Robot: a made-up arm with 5 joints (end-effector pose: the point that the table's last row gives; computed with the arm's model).
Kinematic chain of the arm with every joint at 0, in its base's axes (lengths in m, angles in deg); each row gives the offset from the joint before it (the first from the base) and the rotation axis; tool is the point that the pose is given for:
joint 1: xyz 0 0 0.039 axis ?
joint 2: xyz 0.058 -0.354 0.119 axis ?
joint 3: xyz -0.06 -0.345 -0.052 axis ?
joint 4: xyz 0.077 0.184 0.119 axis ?
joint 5: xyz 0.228 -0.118 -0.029 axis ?
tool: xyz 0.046 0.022 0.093
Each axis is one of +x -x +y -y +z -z.
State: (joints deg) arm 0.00 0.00 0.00 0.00 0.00
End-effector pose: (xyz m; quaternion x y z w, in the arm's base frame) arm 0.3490 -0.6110 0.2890 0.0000 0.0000 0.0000 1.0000
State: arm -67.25 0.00 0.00 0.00 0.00
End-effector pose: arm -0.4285 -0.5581 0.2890 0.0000 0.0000 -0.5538 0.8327
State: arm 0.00 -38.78 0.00 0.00 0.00
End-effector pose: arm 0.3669 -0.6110 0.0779 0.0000 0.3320 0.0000 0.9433
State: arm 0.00 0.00 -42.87 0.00 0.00
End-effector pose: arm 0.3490 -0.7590 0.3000 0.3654 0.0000 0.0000 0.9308
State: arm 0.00 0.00 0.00 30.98 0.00
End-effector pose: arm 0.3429 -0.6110 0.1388 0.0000 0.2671 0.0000 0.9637
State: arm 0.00 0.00 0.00 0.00 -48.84
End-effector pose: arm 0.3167 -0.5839 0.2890 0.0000 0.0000 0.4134 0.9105
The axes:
joint 1: +z
joint 2: -y
joint 3: -x
joint 4: +y
joint 5: -z

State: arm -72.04 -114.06 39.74 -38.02 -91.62
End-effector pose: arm -0.3740 -0.2226 -0.0112 0.5617 0.1635 0.4510 0.6740
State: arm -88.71 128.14 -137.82 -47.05 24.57
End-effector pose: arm -0.9906 -0.2008 0.4563 0.4099 -0.6811 0.3209 0.5149
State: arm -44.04 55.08 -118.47 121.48 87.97
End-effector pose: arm -0.4133 -0.4288 0.1249 -0.0808 0.2694 -0.0418 0.9587
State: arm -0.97 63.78 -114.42 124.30 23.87
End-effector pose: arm -0.0538 -0.5918 0.1108 -0.1122 0.2557 0.7183 0.6372
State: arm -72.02 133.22 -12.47 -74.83 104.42
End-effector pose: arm -0.7802 -0.0655 -0.0403 0.3601 -0.8997 0.2424 0.0455
